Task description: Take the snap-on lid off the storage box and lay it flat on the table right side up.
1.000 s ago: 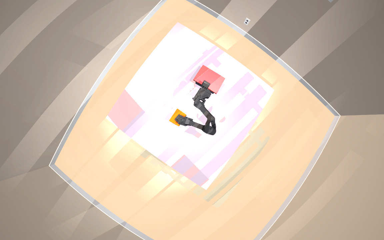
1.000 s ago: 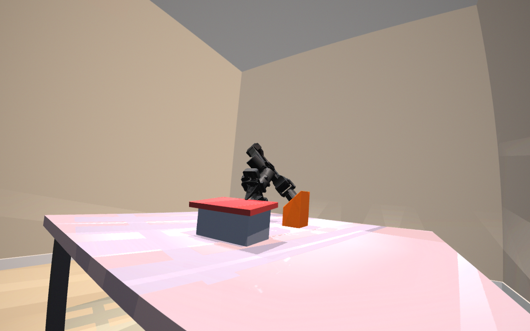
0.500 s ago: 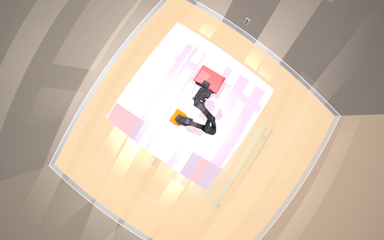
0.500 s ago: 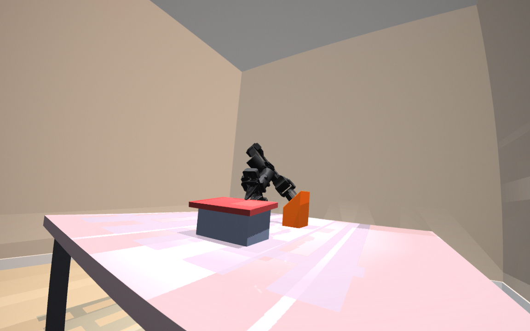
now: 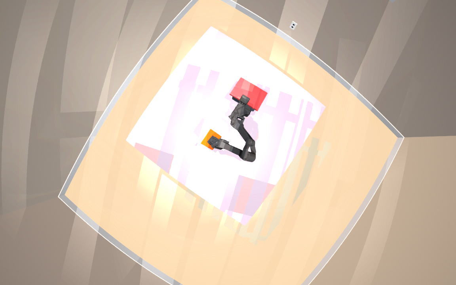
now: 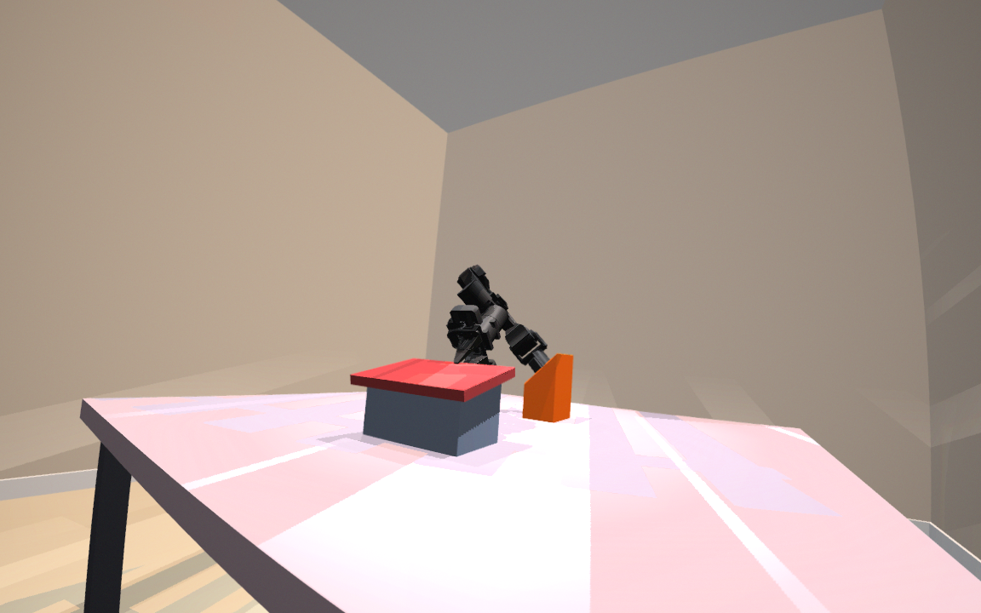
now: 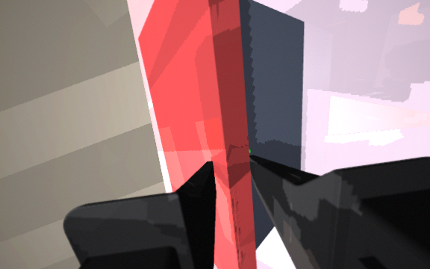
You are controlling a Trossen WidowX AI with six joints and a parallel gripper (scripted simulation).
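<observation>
Right now my gripper tip is 8 cm short of the red lid, 1 cm to the right of it and 1 cm above it. The rest, counted from my gripper tip: grey-blue storage box 7 cm ahead, 1 cm to the left, 8 cm below.
</observation>
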